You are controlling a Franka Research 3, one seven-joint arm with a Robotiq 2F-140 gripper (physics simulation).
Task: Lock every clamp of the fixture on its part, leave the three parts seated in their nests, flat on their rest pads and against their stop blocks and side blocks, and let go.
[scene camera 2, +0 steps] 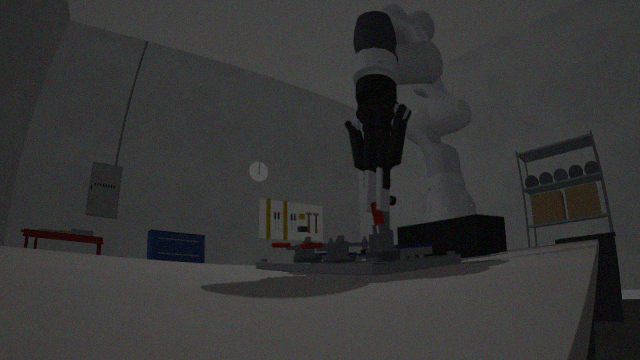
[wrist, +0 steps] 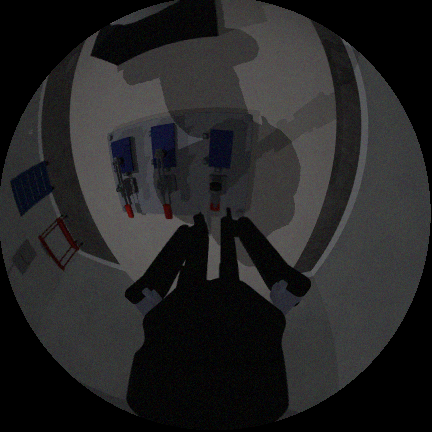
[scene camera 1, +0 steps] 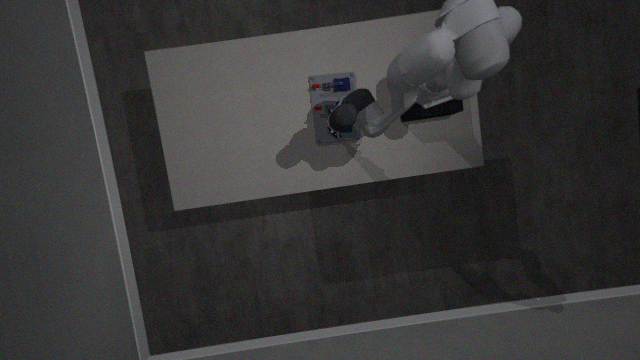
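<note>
The grey fixture plate [scene camera 1: 323, 140] [scene camera 2: 325, 268] [wrist: 192, 122] carries three blue parts: left [wrist: 121, 150], middle [wrist: 163, 135] and right [wrist: 220, 148] in the wrist view. The left clamp's red handle [wrist: 129, 211] and the middle clamp's red handle [wrist: 168, 211] lie low, with their clamp arms over their parts. The right clamp's red handle [scene camera 2: 377, 215] [wrist: 215, 207] stands up, and no arm lies over the right part. My gripper [scene camera 2: 374, 207] [wrist: 215, 203] is shut on this raised handle near its top. Contact with pads and blocks is too small to tell.
The fixture stands on a pale table [scene camera 1: 225, 125] [scene camera 2: 150, 310]. The robot's black base block [scene camera 1: 435, 110] [scene camera 2: 450, 235] is behind it. A shelf rack [scene camera 2: 555, 149], a blue cabinet [scene camera 2: 176, 246] and a red bench [scene camera 2: 60, 235] stand beyond the table.
</note>
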